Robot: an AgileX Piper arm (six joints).
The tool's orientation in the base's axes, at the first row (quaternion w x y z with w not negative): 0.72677 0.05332 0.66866 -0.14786
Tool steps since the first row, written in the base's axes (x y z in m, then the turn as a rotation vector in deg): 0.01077 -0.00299 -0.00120 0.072 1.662 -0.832; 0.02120 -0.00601 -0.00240 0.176 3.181 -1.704; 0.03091 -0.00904 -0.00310 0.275 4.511 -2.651; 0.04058 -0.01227 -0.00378 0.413 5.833 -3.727; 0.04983 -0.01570 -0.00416 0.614 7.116 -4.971
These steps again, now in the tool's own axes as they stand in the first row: 0.00228 0.00038 0.01100 0.588 1.701 -0.472; 0.00455 0.00064 0.02168 1.237 3.279 -0.878; 0.00628 0.00063 0.03173 1.988 4.686 -1.244; 0.00801 0.00041 0.04180 2.869 6.111 -1.584; 0.00946 -0.00016 0.05155 3.926 7.538 -1.869
